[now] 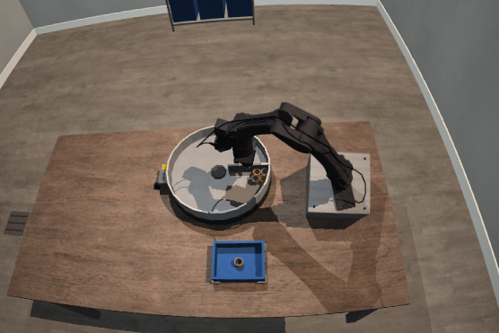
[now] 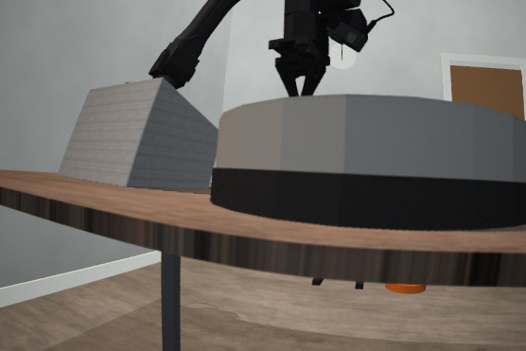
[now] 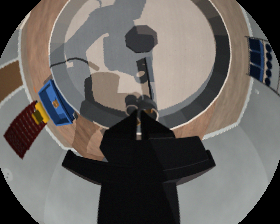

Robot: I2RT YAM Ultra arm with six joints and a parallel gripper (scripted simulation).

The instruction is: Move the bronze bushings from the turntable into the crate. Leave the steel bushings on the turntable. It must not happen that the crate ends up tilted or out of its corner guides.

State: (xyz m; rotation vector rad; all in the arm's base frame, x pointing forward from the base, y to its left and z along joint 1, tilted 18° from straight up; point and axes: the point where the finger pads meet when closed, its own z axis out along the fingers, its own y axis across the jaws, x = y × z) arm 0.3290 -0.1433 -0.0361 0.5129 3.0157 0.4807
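My hand is 11 cm short of the grey turntable, 9 cm above it and 4 cm to the left of it. Round my hand: blue crate (34 cm to the left, 12 cm below, 8 cm ahead).
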